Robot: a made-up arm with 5 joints.
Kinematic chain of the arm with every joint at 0, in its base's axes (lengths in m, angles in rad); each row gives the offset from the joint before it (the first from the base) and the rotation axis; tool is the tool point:
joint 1: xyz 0 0 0.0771 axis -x
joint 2: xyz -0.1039 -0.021 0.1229 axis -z
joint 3: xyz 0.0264 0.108 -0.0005 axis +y
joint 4: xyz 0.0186 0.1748 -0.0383 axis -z
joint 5: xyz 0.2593 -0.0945 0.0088 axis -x
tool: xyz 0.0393 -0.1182 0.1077
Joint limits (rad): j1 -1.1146..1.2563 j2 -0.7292..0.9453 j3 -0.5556..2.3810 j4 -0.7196..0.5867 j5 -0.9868..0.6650
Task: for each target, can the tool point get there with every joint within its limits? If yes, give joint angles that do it. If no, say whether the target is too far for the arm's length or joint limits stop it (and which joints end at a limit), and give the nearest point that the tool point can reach.
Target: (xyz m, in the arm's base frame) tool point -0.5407 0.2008 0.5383
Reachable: no: joint limits stop it (at a limit: joint 1, joint 3, joint 4, joint 5) | nearest point -0.3797 0.2340 0.3070 | short by 0.284 m
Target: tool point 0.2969 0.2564 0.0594
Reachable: yes | joints 0.2654 -0.0520 0.3585 -0.5534 -0.0795
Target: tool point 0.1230 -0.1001 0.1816
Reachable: yes | joints -0.3502 -0.0652 0.2528 0.4491 -0.1514
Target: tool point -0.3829 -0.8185 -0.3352
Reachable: no: too far | nearest point -0.3165 -0.2181 -0.1830 | short by 0.623 m
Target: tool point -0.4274 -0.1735 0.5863
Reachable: no: joint limits stop it (at a limit: joint 1, joint 2, joint 3, joint 4, joint 5) | nearest point -0.1889 -0.1737 0.6348 | short by 0.243 m
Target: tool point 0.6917 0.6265 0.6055
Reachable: no: too far | nearest point 0.3476 0.3073 0.3363 | short by 0.541 m
